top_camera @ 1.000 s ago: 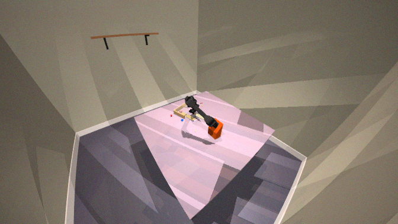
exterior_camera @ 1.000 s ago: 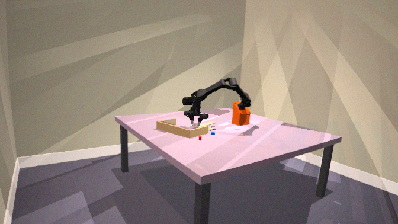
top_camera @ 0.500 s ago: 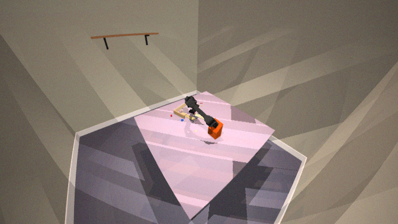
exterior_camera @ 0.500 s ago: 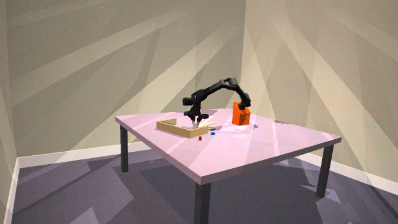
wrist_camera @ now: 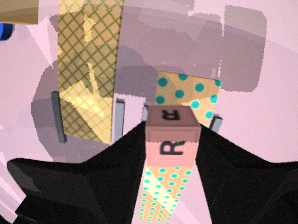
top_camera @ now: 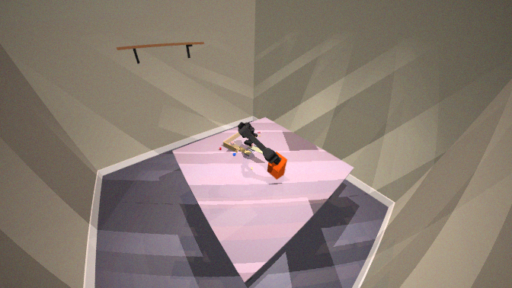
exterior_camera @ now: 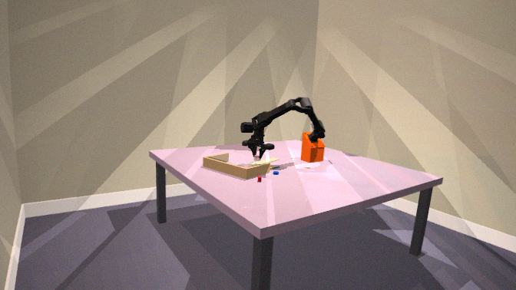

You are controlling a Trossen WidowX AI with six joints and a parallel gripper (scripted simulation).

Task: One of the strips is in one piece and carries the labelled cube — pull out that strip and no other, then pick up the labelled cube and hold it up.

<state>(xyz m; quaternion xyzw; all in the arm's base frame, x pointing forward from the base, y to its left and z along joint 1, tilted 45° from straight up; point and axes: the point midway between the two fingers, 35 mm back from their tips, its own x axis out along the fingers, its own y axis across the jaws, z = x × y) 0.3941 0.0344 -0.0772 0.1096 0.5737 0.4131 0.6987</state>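
My gripper tip is now 8 cm to the right of the yellow cross-hatched strip and 3 cm above it. Also, from my gripper tip: red cube (16 cm ahead, 27 cm to the left, 2 cm below); blue cube (1 cm ahead, 20 cm to the left, 3 cm below).
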